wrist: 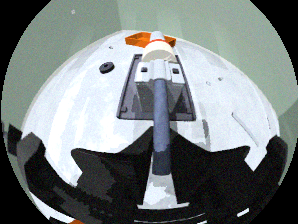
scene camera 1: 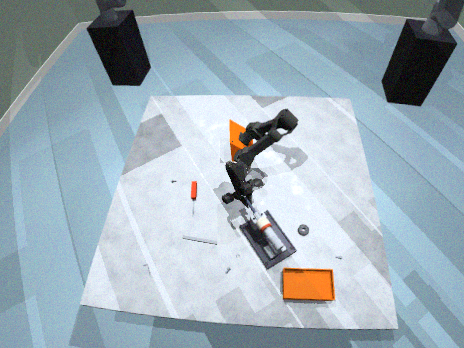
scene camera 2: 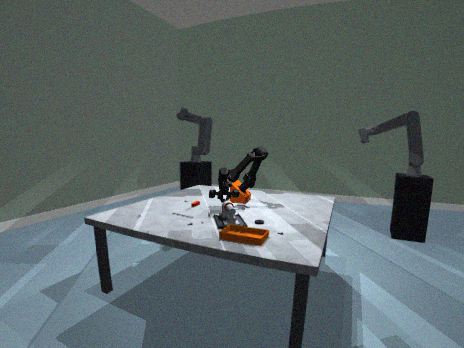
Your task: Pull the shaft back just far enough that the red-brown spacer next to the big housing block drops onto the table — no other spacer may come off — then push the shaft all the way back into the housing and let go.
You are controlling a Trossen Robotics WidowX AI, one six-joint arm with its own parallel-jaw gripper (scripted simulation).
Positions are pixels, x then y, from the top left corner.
Scene:
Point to an orange tray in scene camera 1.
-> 312, 284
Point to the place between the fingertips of my gripper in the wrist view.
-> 159, 129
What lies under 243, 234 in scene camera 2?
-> An orange tray.

